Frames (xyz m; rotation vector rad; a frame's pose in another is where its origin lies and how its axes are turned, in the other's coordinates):
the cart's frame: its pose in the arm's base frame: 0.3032 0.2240 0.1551 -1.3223 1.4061 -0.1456
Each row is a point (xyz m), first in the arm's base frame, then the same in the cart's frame.
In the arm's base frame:
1: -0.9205 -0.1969 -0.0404
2: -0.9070 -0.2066 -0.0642
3: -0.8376 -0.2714 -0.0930
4: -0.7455 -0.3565 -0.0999
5: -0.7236 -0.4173 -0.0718
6: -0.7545 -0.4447 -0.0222
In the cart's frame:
1: 0.0938 0.7260 -1.0849
2: 0.1193 0.7313 -1.0719
3: 0.2042 0.6867 -1.0465
4: 0.2971 0.6056 -1.0231
5: 0.3313 0.5505 -1.0509
6: 0.3129 0.5240 -1.1068

